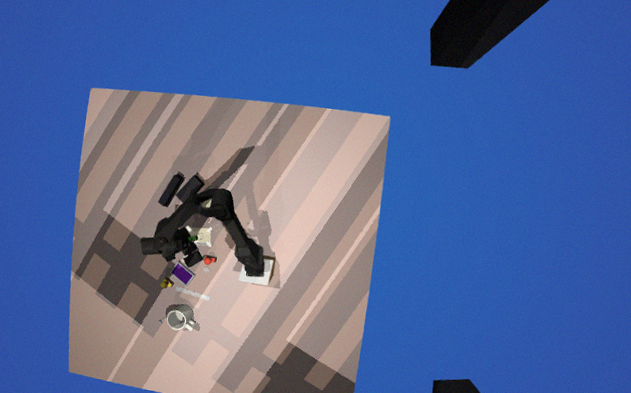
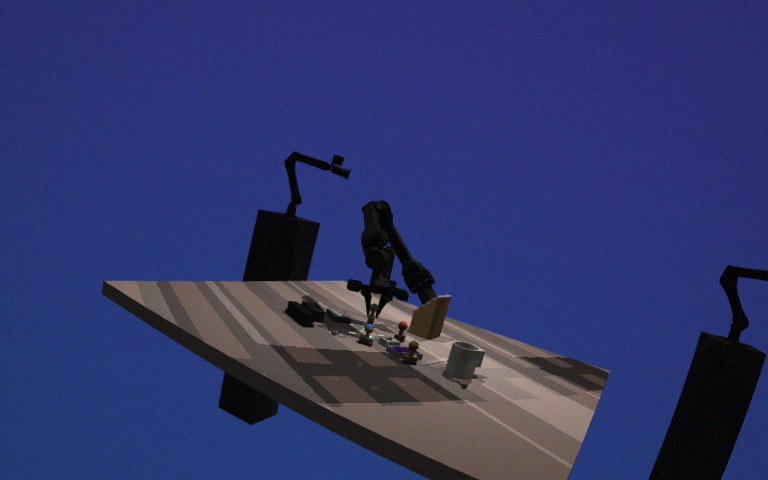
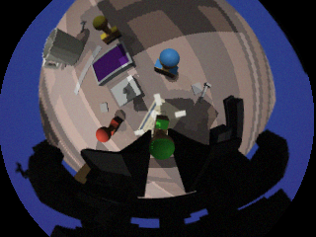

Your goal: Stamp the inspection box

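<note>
Now: the pale card 6 cm below my gripper tip, 1 cm to the right of it and 1 cm behind it. Round my gripper tip: green-knobbed stamp (right at my gripper tip); then red-knobbed stamp (8 cm to the left, 6 cm behind, 4 cm below); then blue-knobbed stamp (9 cm ahead, 4 cm to the left, 4 cm below).
</note>
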